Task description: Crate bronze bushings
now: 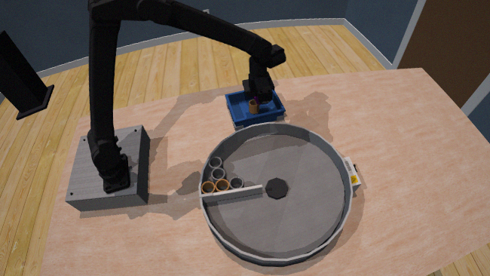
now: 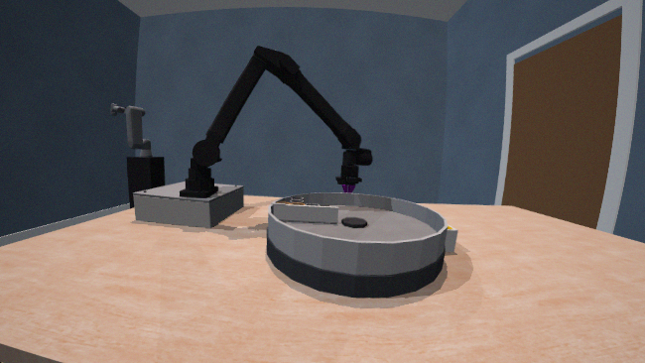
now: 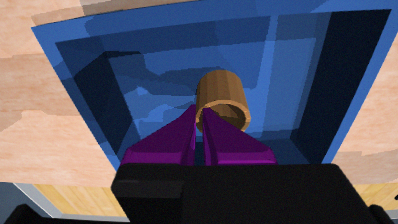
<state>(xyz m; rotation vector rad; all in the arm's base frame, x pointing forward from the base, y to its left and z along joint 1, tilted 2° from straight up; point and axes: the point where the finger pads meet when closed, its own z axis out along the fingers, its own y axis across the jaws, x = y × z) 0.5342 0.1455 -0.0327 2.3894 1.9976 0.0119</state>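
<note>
The blue crate lies 2 cm below my hand and 1 cm behind it. Also, from my hand: turning table (34 cm to the right, 9 cm behind, 1 cm above).
</note>
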